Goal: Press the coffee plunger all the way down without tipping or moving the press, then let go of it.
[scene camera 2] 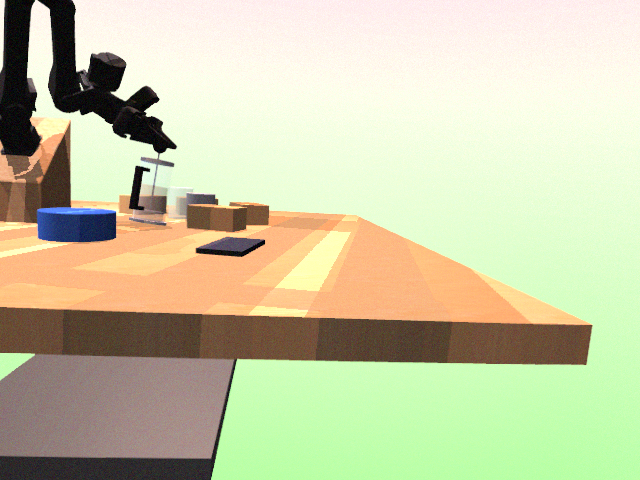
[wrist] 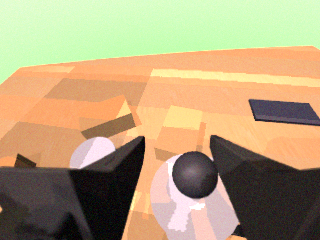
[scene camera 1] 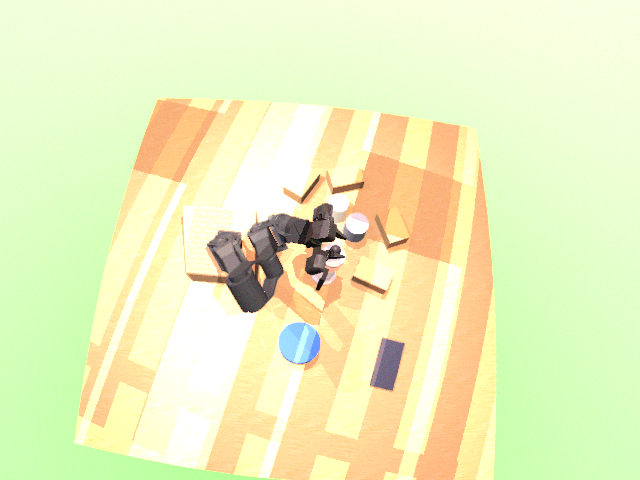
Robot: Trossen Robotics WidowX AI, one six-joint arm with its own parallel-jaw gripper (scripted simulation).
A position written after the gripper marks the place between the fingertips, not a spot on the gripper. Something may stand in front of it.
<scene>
In view: the gripper [scene camera 2: 173, 147], a coffee press [scene camera 2: 152, 178], a blue disc [scene camera 2: 53, 224] and a dark flat slab [scene camera 1: 387, 363].
The blue disc is seen too in scene camera 1 [scene camera 1: 299, 342]. The dark flat slab shows as well in scene camera 2 [scene camera 2: 228, 246]. The gripper shows as well in the wrist view [wrist: 177, 140] and in scene camera 1 [scene camera 1: 345, 248]. The wrist view does not show the blue disc: it is out of frame.
</scene>
